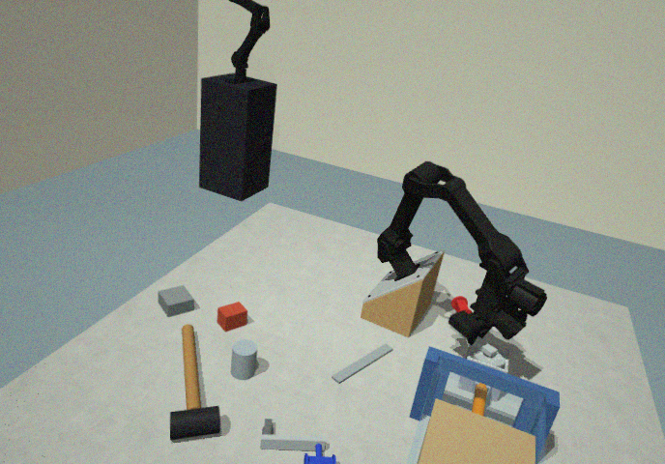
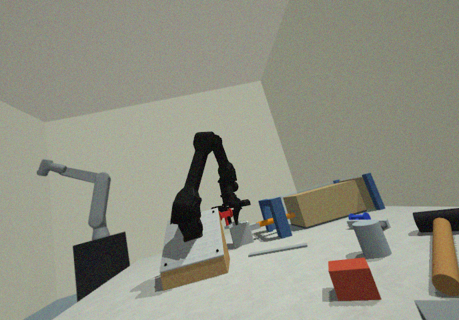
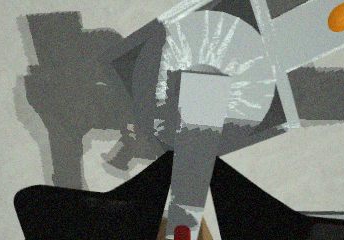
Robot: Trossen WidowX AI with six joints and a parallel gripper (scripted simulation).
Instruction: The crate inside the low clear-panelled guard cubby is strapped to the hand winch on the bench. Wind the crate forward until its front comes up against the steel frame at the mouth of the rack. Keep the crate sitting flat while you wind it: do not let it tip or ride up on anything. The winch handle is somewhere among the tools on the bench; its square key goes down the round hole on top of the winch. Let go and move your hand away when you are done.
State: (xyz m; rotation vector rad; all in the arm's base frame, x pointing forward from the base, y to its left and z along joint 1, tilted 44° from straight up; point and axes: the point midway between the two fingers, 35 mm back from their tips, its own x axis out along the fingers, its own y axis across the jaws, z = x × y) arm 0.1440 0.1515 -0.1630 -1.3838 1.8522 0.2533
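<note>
Right now my gripper tip is 10 mm past the red-knobbed crank handle, 20 mm to the left of it and 20 mm below it. The rest, counted from my gripper tip: blue steel frame (180 mm ahead, 50 mm to the left, 20 mm above); then red knob (30 mm behind, 50 mm to the right, 50 mm above); then winch (10 mm ahead, 30 mm to the left, 60 mm below).
</note>
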